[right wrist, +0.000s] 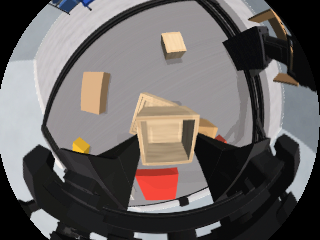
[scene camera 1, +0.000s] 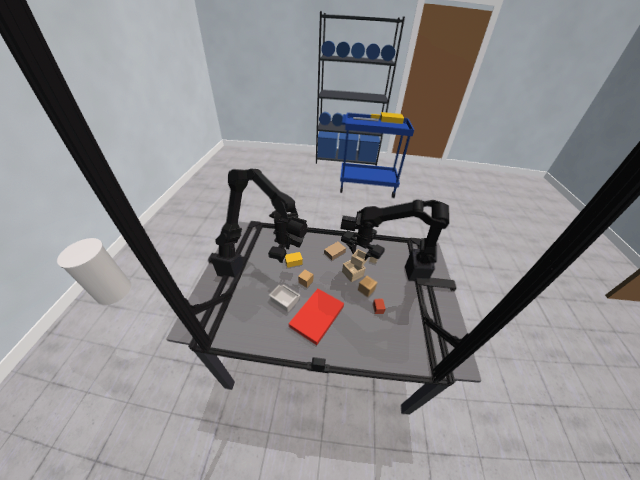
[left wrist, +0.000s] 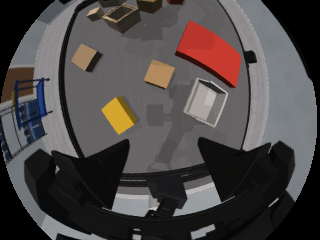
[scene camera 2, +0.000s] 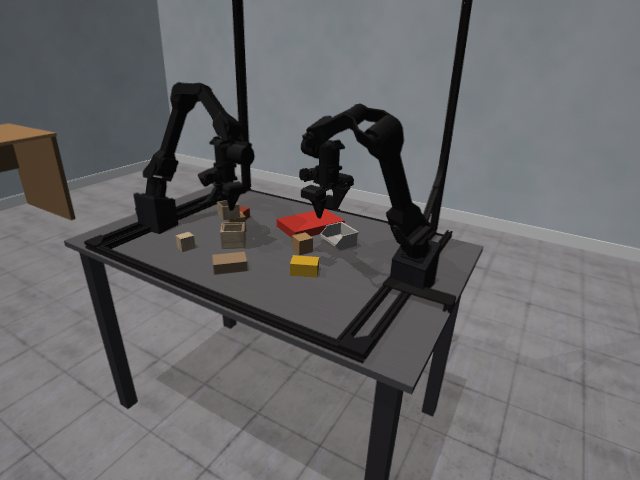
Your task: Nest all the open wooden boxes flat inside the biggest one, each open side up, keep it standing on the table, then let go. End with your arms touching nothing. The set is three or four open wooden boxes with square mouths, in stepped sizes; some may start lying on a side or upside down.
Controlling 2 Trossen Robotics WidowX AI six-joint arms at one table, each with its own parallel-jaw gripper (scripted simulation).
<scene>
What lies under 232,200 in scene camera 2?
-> My right gripper.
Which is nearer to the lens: the yellow block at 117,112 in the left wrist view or the red slab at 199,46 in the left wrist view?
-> The yellow block.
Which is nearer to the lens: the yellow block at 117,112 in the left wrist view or the white tray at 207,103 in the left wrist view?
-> The yellow block.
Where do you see a red slab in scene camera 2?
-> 308,222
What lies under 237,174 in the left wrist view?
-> My left gripper.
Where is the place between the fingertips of my right gripper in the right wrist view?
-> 166,136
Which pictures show the red slab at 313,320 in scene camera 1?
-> The right wrist view, scene camera 1, the left wrist view and scene camera 2: all of them.
</scene>
